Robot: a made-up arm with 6 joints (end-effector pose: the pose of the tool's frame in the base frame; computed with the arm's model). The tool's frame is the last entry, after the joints. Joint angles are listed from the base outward.
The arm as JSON. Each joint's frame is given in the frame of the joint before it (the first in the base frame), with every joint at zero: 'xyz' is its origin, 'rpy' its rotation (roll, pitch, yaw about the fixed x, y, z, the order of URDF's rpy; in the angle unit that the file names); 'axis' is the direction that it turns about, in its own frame. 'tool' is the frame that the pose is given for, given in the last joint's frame.
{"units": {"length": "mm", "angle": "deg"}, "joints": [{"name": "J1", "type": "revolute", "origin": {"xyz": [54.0, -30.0, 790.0], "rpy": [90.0, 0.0, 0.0]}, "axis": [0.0, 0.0, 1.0]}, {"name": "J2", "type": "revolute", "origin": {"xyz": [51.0, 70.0, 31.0], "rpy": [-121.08, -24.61, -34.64]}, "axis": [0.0, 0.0, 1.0]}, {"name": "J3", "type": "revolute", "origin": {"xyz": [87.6, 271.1, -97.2], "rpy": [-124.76, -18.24, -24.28]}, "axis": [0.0, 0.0, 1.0]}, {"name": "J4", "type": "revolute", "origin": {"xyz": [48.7, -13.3, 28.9], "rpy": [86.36, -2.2, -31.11]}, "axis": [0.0, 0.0, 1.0]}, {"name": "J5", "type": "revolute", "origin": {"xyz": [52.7, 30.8, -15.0], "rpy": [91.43, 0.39, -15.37]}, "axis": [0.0, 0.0, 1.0]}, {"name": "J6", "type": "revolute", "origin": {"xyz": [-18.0, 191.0, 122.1], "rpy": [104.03, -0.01, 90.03]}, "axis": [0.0, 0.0, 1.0]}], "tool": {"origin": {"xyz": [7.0, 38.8, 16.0], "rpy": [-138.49, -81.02, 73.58]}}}
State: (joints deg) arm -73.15 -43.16 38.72 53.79 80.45 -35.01
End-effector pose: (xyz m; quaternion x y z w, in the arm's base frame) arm 0.0226 -0.0051 0.6288 0.0981 0.6439 0.1735 0.7387
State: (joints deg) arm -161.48 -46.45 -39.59 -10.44 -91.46 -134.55
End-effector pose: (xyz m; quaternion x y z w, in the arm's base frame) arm -0.3477 -0.0037 0.7137 0.5857 -0.5981 -0.5263 0.1491
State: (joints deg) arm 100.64 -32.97 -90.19 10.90 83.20 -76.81
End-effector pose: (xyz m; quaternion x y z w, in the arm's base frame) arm 0.1746 -0.1711 0.9083 0.9029 0.1450 -0.3526 0.1985
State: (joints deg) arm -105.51 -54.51 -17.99 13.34 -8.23 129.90
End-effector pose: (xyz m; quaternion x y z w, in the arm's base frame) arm -0.2146 -0.0498 0.5292 0.5154 0.1826 -0.6505 0.5271
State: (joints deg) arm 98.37 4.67 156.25 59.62 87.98 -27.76
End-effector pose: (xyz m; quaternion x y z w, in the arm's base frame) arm 0.0759 0.0652 0.8255 0.6108 -0.6645 -0.0022 0.4305
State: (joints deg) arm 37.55 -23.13 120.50 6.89 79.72 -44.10
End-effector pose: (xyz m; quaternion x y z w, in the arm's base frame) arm 0.3374 0.0812 0.7896 -0.0763 -0.2451 -0.4487 0.8560
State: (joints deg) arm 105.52 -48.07 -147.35 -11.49 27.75 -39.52
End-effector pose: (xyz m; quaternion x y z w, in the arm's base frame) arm 0.1737 -0.2210 0.8674 -0.8723 -0.1545 0.4523 0.1030
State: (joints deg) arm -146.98 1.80 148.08 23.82 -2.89 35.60
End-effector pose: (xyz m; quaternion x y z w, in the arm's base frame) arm -0.0456 -0.1233 0.9089 -0.7810 0.0032 -0.4687 0.4127
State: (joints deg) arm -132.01 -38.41 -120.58 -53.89 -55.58 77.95
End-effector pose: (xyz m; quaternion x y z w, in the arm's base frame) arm -0.0557 0.0005 0.8103 -0.6155 -0.4067 0.6684 0.0953
